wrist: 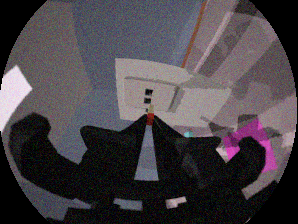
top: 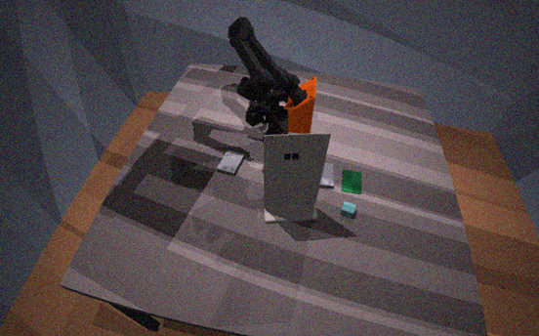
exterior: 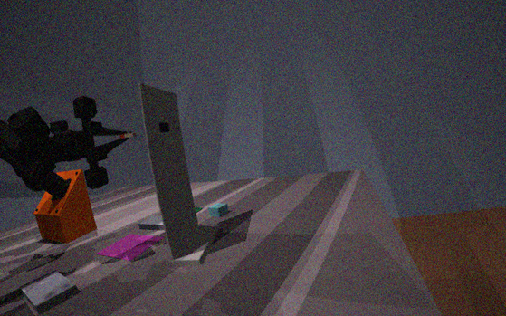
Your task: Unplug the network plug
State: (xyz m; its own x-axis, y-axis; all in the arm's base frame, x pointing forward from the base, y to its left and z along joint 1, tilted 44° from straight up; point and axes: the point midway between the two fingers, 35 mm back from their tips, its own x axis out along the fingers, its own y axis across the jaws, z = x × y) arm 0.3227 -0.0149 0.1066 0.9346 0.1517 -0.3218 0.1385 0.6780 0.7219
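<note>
The magenta marked square is 7 cm behind my gripper tip, 1 cm to the left of it and 25 cm below it. From my gripper tip the other things lie so: green flat patch: 4 cm behind, 25 cm to the left, 25 cm below; then upright panel: 9 cm ahead, 2 cm to the left, 10 cm below; then cyan block: 9 cm ahead, 22 cm to the left, 24 cm below.
</note>
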